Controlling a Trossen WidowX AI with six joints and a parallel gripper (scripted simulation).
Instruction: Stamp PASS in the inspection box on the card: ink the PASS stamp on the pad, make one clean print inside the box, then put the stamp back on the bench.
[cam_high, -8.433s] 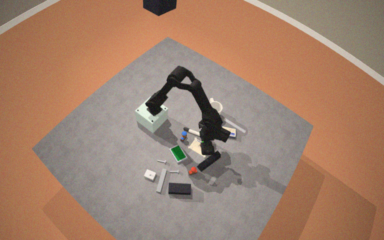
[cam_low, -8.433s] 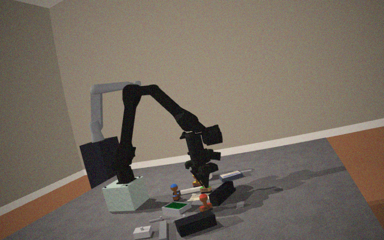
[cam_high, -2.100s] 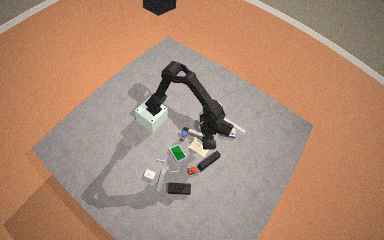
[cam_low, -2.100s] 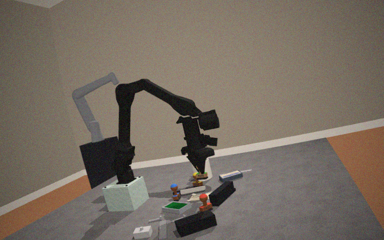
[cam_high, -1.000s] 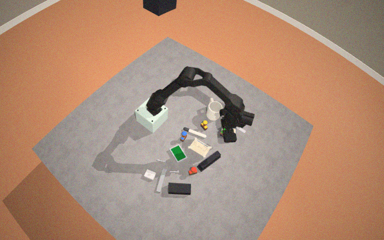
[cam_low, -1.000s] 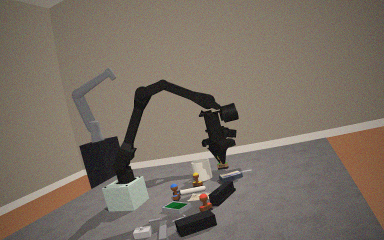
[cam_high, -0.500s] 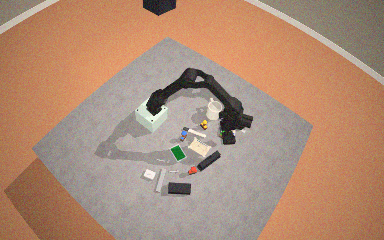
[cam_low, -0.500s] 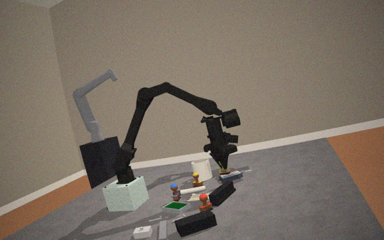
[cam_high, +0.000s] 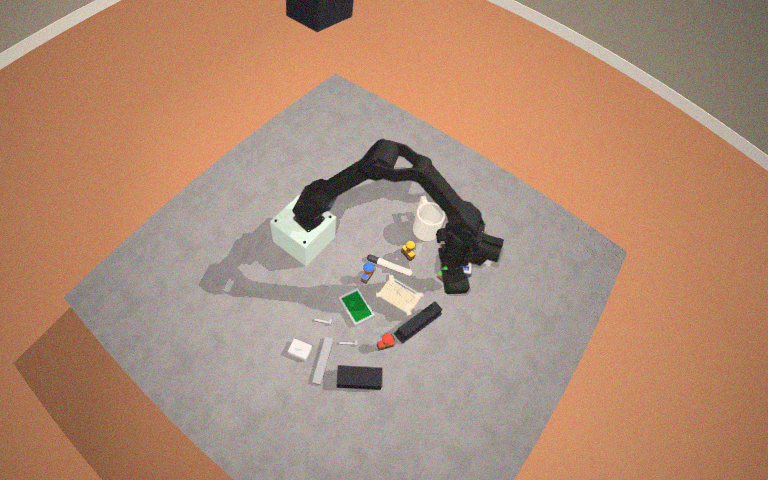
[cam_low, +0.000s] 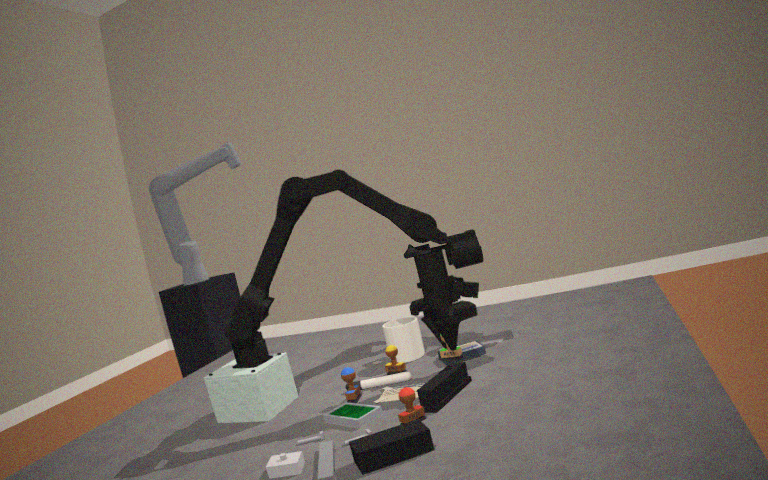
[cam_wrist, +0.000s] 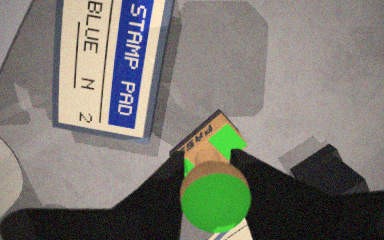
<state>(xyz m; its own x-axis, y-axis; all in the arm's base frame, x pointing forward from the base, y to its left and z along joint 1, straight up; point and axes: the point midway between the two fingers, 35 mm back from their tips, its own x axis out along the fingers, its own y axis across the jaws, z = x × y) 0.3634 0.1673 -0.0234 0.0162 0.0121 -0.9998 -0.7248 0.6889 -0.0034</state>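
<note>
The green-knobbed stamp is right at my gripper tip. Round my gripper tip: yellow-knobbed stamp: 13 cm behind, 2 cm below; stamp pad tin: 7 cm to the left, 3 cm below, 1 cm behind; cream card: 12 cm to the right, 6 cm behind, 4 cm below.
</note>
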